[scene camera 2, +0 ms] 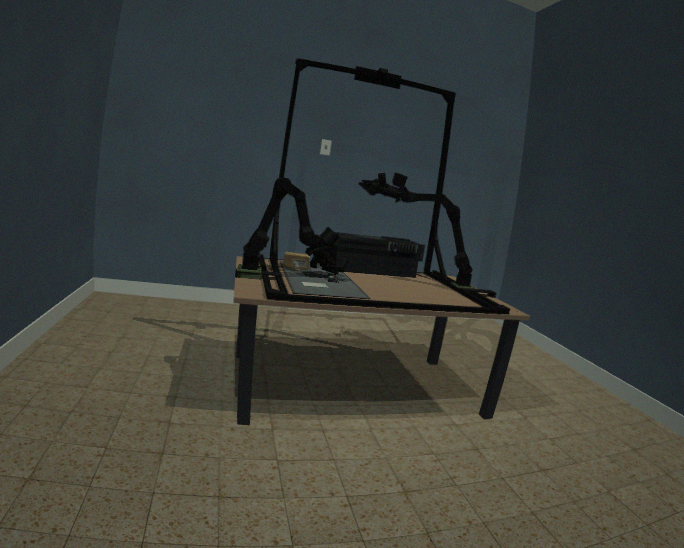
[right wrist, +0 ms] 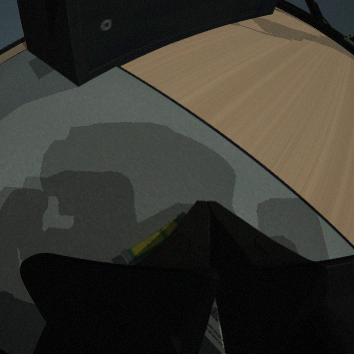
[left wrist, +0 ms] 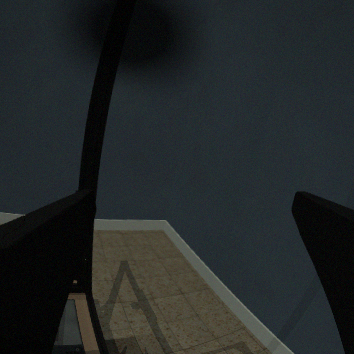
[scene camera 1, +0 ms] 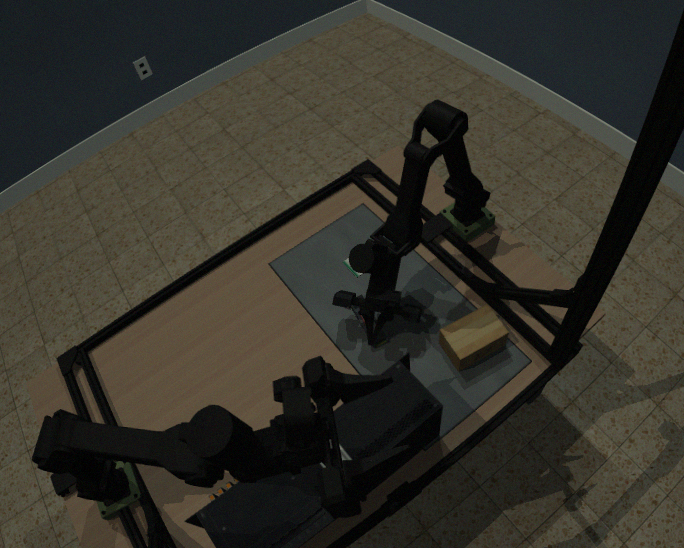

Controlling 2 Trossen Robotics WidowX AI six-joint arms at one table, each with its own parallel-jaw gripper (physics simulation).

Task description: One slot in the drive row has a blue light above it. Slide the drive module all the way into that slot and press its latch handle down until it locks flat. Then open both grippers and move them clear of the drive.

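Frame: origin at the left arm's base, x ahead, y left, z up, level; millimetres.
Seen in the pictures: left gripper, fingertip midpoint: [scene camera 2: 360, 181] [left wrist: 198, 201] [scene camera 1: 401, 411]; right gripper, fingertip midpoint: [scene camera 2: 337, 273] [right wrist: 204, 209] [scene camera 1: 370, 345]; left arm's base, link origin: [scene camera 2: 463, 284] [scene camera 1: 114, 486]; right arm's base, link origin: [scene camera 2: 249, 268] [scene camera 1: 467, 213].
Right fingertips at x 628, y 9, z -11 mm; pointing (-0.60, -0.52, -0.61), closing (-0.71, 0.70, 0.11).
Offsets run from my right fingertips to a thing's top centre. "pt": to the spot under its first point. Level surfaces: height alone.
The drive module {pt dx +24, dy -6, dz -8 mm} [scene camera 1: 381, 343] [right wrist: 155, 241] lies on the grey mat {dz -14 mm} [scene camera 1: 311, 268] [right wrist: 100, 107], mostly hidden under my right gripper; its yellow-green connector end shows. My right gripper [scene camera 1: 373, 341] [right wrist: 204, 209] is shut, fingertips together, low over the module with nothing between them. My left gripper [scene camera 2: 363, 183] [left wrist: 198, 201] is open and empty, high above the drive chassis. The dark chassis {dx -212, dy -217, dz +160 mm} [scene camera 1: 393, 411] [scene camera 2: 371, 254] [right wrist: 165, 37] stands along the table edge. Its drive row {pt dx -334, dy -162, dz +136 mm} [scene camera 2: 403, 247] is small and dark in scene camera 2; I cannot make out a blue light.
A wooden block {dx +187, dy -116, dz +46 mm} [scene camera 1: 476, 337] [scene camera 2: 296, 260] stands on the mat near the right arm's base in scene camera 1. A white and green card {dx +114, dy +212, dz -12 mm} [scene camera 1: 352, 267] [scene camera 2: 314, 284] lies on the mat. A black frame rail [scene camera 1: 216, 265] borders the table, with a tall post [scene camera 1: 619, 222] at one side.
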